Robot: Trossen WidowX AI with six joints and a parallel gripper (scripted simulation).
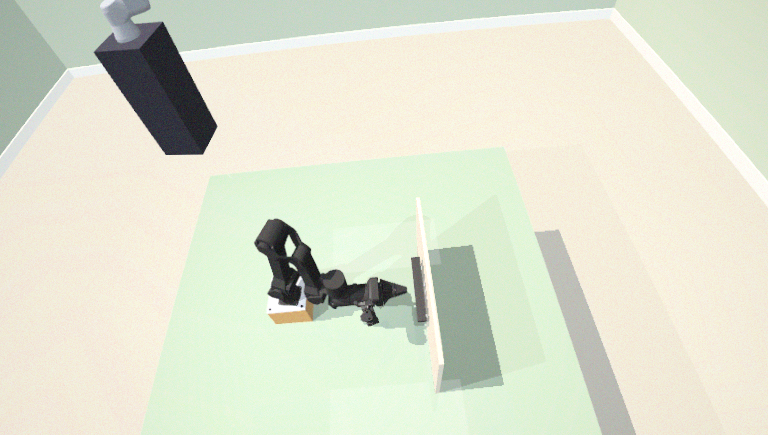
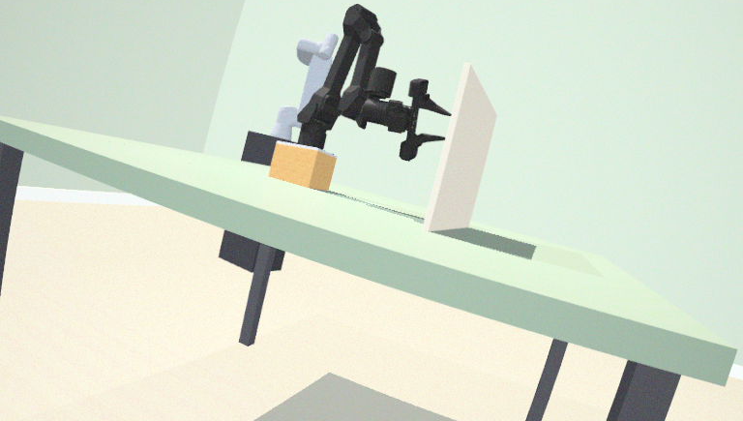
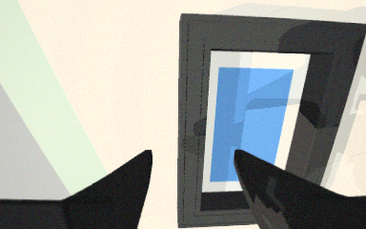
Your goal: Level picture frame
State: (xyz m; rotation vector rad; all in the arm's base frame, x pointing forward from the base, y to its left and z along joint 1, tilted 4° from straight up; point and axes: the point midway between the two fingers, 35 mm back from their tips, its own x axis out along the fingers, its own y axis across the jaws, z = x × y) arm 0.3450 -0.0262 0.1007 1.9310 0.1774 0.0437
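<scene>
Now: the picture frame 5 cm below my gripper tip, 4 cm ahead of it and 2 cm to the left of it. The rest, counted from my gripper tip: cream wall panel 6 cm below, 5 cm ahead, 2 cm to the left.
</scene>
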